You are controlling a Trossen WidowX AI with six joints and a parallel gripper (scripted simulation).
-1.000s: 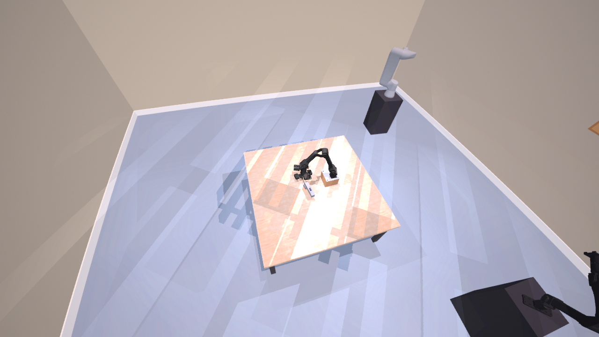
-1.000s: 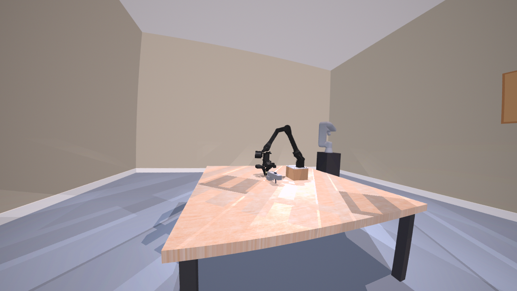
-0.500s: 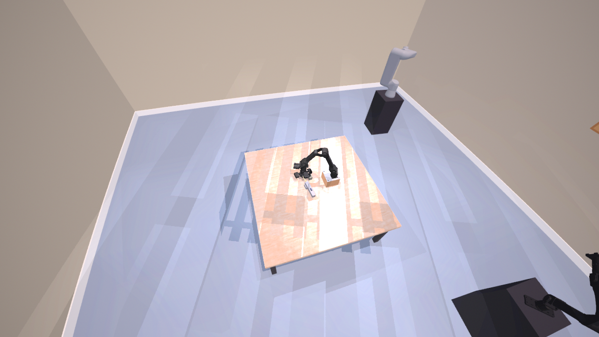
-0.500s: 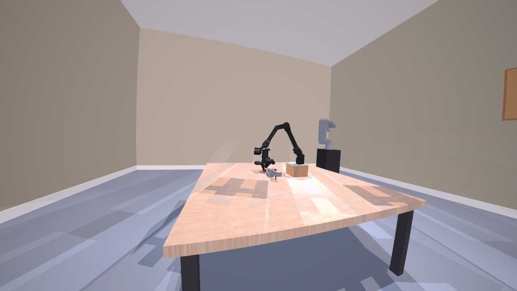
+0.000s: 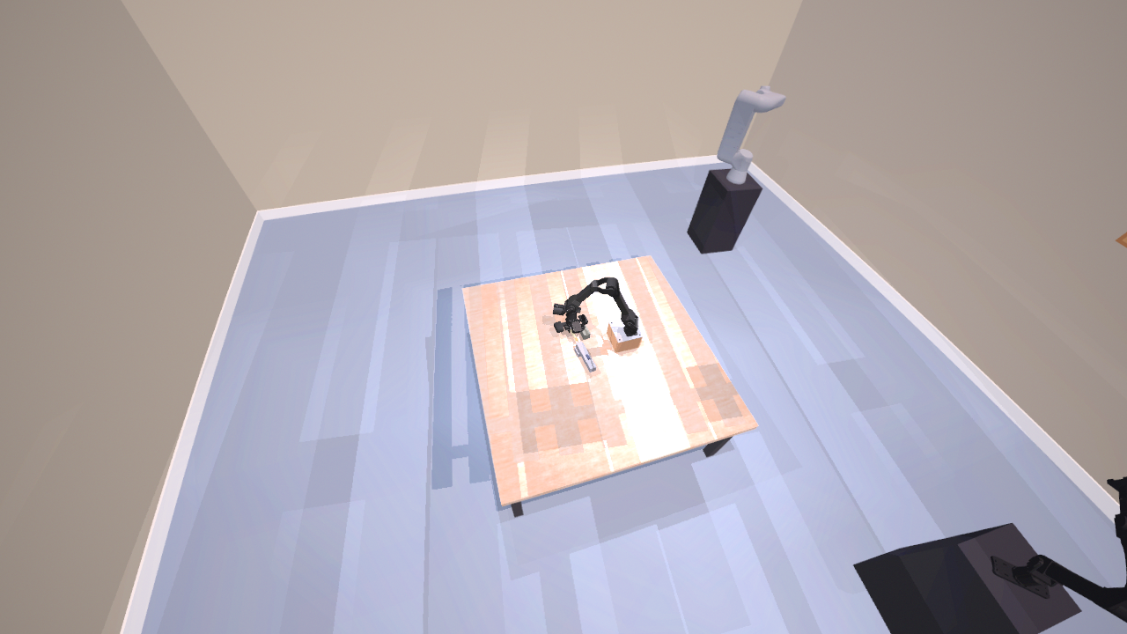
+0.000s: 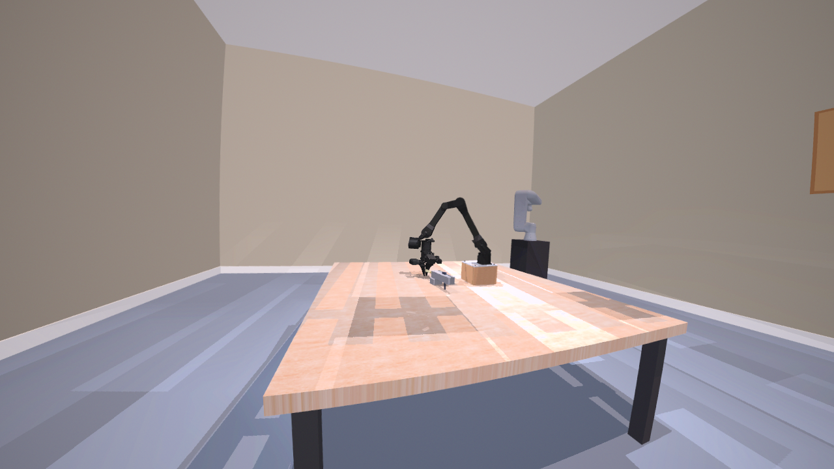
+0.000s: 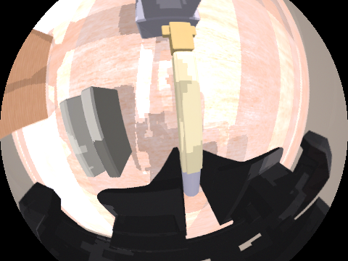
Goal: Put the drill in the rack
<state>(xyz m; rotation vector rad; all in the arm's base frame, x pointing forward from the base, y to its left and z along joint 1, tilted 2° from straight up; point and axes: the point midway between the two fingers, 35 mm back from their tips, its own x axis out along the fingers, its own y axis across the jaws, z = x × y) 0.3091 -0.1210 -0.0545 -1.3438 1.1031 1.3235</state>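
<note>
The grey drill shank lies 40 mm to the left of my gripper tip, 40 mm above it and 10 mm behind it. Round my gripper tip: dark drill: 230 mm to the left, 40 mm behind, 40 mm above; grey rack: 80 mm behind, 20 mm to the left, 10 mm above; grey sleeve: 200 mm to the left, 40 mm behind, 40 mm above.
</note>
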